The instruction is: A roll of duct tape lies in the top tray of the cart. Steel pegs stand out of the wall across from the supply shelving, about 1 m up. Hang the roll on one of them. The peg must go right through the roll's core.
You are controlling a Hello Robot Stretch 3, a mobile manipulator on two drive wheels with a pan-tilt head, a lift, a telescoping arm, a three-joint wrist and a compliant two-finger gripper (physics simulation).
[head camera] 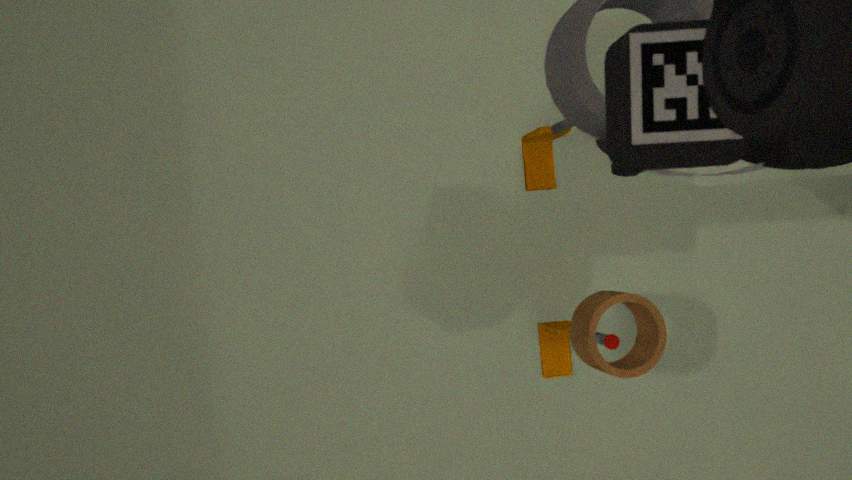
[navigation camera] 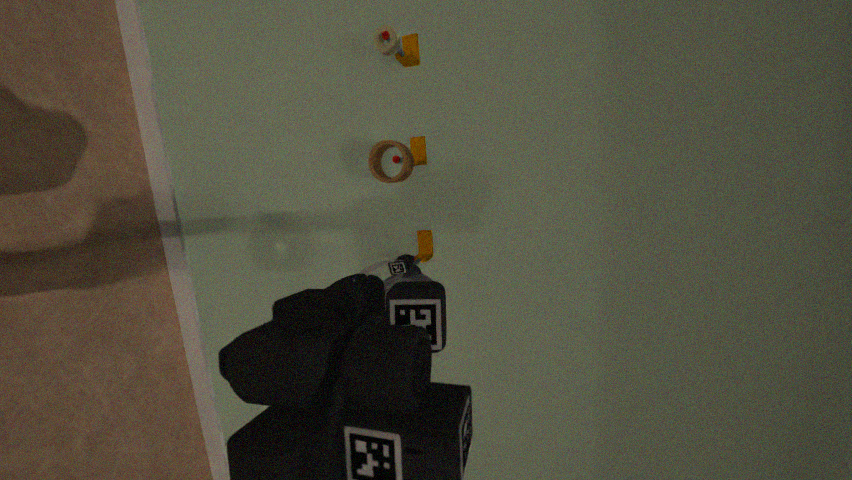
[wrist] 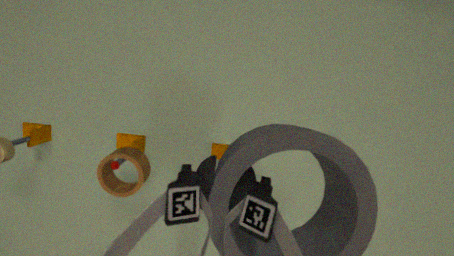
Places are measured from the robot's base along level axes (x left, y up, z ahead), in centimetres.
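Pixels of known places: gripper, fingertip midpoint: [navigation camera: 411,277] [wrist: 227,176].
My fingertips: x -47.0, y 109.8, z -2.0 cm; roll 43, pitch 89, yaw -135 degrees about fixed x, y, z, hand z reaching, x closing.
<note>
For each thing: its top centre in the pictures, then the offset to it from my fingertips. "spot": a spot on its surface instead. Level surfaces: height alone.
- grey duct tape roll, middle of its top: [head camera: 553,61] [wrist: 297,123] dx +2.5, dy +5.2, dz -4.1 cm
- nearest steel peg, surface spot: [head camera: 561,126] spot: dx -31.9, dy -9.5, dz -1.9 cm
- orange bracket, surface spot: [head camera: 539,163] [wrist: 224,152] [navigation camera: 425,243] spot: dx -41.1, dy -10.0, dz +2.3 cm
- brown roll, middle of its top: [head camera: 578,337] [wrist: 125,150] [navigation camera: 410,160] dx -27.1, dy -8.5, dz +22.5 cm
- small tan roll, surface spot: [navigation camera: 379,42] spot: dx -20.3, dy -11.9, dz +46.3 cm
- Brown floor, its level: dy -109.8 cm
The grey duct tape roll [head camera: 563,65] [wrist: 280,137] is upright in my gripper [wrist: 227,176] [navigation camera: 408,268], which is shut on its near-left wall, one finger inside the core and one outside. The nearest steel peg [head camera: 561,126] stands out of an orange bracket [head camera: 539,163] [navigation camera: 424,243] [wrist: 219,150]. In the head view it runs behind the roll's outer edge, and its free end is hidden. Bare wall shows through the visible part of the roll's core, with no peg in it. Whether roll and peg touch cannot be told.
A brown roll [head camera: 652,333] [navigation camera: 375,160] [wrist: 142,165] hangs on the neighbouring red-tipped peg. A small tan roll [navigation camera: 379,42] [wrist: 5,149] hangs on the peg beyond it. The green wall [head camera: 298,238] carries the brackets. Brown floor [navigation camera: 89,357] and a pale skirting [navigation camera: 152,125] show at left in the navigation view.
</note>
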